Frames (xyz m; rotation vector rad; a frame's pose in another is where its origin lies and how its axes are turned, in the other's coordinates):
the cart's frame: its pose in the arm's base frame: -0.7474 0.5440 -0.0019 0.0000 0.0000 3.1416
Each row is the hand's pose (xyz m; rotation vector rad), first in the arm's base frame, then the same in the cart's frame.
Working: the arm's base frame: its pose in the cart's frame: -0.7474 0.5440 0.0019 0.0000 0.0000 3.1416

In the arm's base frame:
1: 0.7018 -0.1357 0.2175 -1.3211 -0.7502 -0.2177
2: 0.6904 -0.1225 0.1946 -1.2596 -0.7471 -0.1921
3: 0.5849 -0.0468 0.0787 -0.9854 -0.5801 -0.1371
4: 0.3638 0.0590 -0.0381 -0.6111 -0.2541 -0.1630
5: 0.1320 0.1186 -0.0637 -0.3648 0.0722 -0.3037
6: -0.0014 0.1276 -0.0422 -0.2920 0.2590 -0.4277
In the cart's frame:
1: -1.4492 0.6797 0.2194 1.0040 -1.7681 2.1295
2: -1.4378 0.6665 0.1965 1.0139 -1.7095 2.2019
3: -1.3323 0.5908 0.0806 0.8278 -1.4062 2.5315
4: -1.1112 0.4850 -0.0362 0.3727 -0.8964 2.8191
5: -0.8794 0.4254 -0.0618 -0.1027 -0.5189 2.7899
6: -0.7460 0.4164 -0.0403 -0.3549 -0.4001 2.6635

